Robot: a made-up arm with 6 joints.
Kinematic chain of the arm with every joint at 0, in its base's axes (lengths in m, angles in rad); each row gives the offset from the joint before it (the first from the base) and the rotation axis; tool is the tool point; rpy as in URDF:
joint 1: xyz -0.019 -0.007 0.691 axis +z
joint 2: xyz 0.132 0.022 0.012 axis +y
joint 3: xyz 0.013 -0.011 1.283 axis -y
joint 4: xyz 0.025 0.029 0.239 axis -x
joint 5: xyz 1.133 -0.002 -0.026 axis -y
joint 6: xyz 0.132 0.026 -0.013 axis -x
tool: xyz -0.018 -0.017 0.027 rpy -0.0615 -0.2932 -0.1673
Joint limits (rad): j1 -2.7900..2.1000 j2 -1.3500..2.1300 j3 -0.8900..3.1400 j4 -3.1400..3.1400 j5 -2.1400..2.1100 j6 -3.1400..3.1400
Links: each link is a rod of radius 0.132 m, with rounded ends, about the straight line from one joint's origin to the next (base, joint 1, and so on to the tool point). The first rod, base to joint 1, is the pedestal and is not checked.
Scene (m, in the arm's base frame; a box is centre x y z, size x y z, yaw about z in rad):
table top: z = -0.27
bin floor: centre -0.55 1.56 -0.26 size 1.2 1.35 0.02 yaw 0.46
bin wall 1: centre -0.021 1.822 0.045 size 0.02 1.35 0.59 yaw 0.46
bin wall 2: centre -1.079 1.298 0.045 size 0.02 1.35 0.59 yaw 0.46
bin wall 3: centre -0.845 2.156 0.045 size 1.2 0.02 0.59 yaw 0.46
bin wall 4: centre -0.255 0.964 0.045 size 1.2 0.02 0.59 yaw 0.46
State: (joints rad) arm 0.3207 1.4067 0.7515 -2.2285 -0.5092 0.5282
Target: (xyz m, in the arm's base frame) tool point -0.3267 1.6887 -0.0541
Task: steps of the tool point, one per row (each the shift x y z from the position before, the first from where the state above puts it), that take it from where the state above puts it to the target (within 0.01 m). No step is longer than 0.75 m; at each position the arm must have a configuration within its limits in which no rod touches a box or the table.
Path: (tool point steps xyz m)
1: -0.4159 0.5744 0.1075
2: -0.5647 0.3881 0.1016
3: -0.6330 0.1646 0.0904
4: -0.6123 -0.0622 0.0755
5: -0.5108 -0.2577 0.0571
6: -0.0073 0.0568 -0.4146
7: 0.0073 -0.0569 -0.4351

